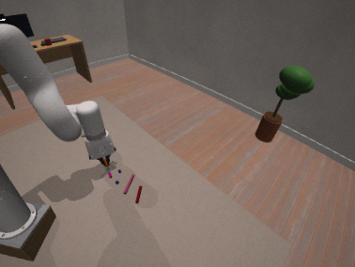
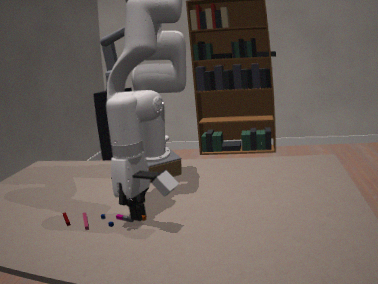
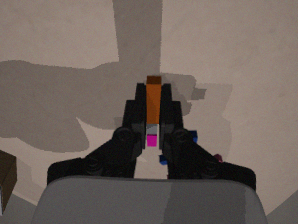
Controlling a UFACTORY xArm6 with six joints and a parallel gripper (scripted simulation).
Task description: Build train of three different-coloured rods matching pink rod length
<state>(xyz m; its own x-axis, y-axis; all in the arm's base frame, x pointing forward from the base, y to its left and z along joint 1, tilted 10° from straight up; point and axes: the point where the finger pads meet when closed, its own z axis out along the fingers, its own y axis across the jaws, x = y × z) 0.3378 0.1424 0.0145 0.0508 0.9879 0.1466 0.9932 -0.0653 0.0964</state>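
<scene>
The orange rod is 2 cm below my hand. Round my hand: grey rod 4 cm to the right, 3 cm below; pink rod 14 cm to the right, 5 cm ahead, 3 cm below; magenta rod 6 cm to the right, 3 cm below.
</scene>
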